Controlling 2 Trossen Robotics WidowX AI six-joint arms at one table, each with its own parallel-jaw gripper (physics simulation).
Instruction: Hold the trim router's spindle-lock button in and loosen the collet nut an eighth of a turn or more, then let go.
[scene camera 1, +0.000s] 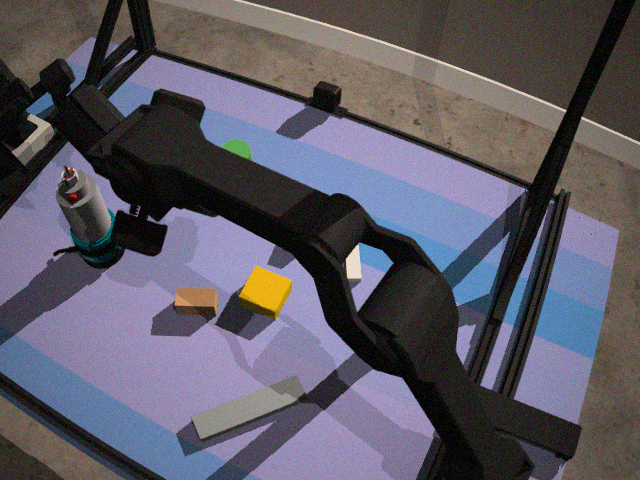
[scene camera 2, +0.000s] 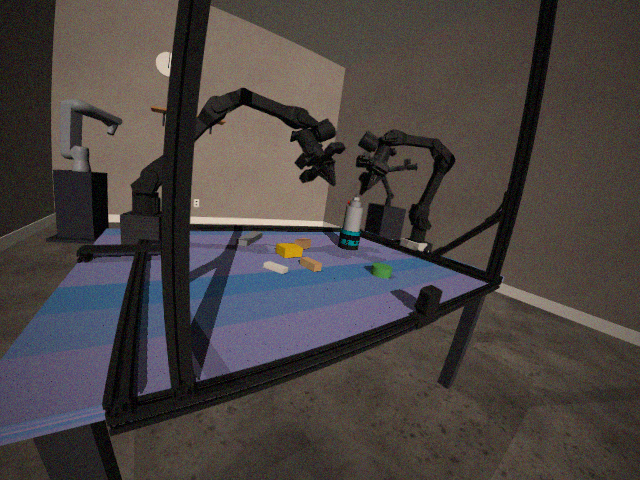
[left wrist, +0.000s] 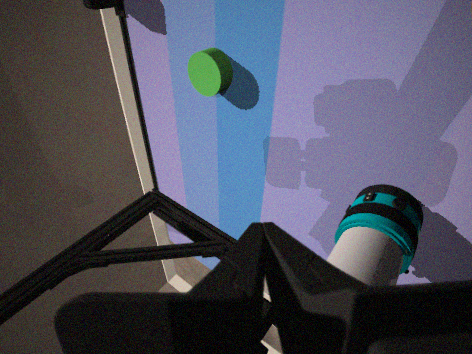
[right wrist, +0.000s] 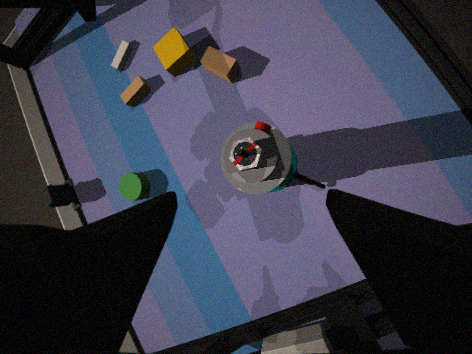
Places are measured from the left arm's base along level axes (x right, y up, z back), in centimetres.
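Pixels of known places: left gripper, fingertip midpoint: (scene camera 2: 334, 185) (left wrist: 261, 232) (right wrist: 90, 20); right gripper, fingertip midpoint: (scene camera 1: 51, 153) (scene camera 2: 363, 192) (right wrist: 251, 197); left arm's base at its link origin: (scene camera 2: 145, 213); right arm's base at its link origin: (scene camera 1: 17, 132) (scene camera 2: 416, 240) (left wrist: 265, 307).
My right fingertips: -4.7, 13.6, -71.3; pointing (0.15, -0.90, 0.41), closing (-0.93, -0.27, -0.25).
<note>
Ahead of a thing's pixels: the offset from my right fingertips to its top centre, as dx, dy, dz.
The trim router @[+0.2, -0.7, +3.1] (scene camera 1: 91, 208) (scene camera 2: 352, 222) (left wrist: 369, 246) (right wrist: 270, 168) stands upright on the table, a grey cylinder with a teal base. In the right wrist view its hexagonal collet nut @[+0.2, -0.7, +3.0] (right wrist: 244, 153) faces up, with the red spindle-lock button @[-1.3, -4.1, +4.9] (right wrist: 263, 126) on the rim. My left gripper (scene camera 1: 138, 231) (scene camera 2: 322, 174) (left wrist: 261, 232) is shut and empty. It hovers beside the router's upper part without touching it. My right gripper (scene camera 2: 375, 187) (right wrist: 251, 197) is open wide and empty, hanging straight above the router.
A green disc @[+28.3, -19.5, +6.9] (scene camera 1: 238, 149) (scene camera 2: 382, 270) (left wrist: 208, 71) (right wrist: 130, 186), a yellow block @[+11.9, -19.2, +29.6] (scene camera 1: 266, 291) (scene camera 2: 289, 250) (right wrist: 171, 49), tan blocks @[+3.7, -19.0, +22.8] (scene camera 1: 195, 301) (scene camera 2: 310, 264) (right wrist: 218, 64), a white block @[+24.9, -20.8, +36.0] (scene camera 1: 353, 263) (scene camera 2: 275, 267) and a grey bar @[-3.1, -20.2, +40.0] (scene camera 1: 247, 407) (scene camera 2: 250, 238) lie on the table. Black frame posts ring it.
</note>
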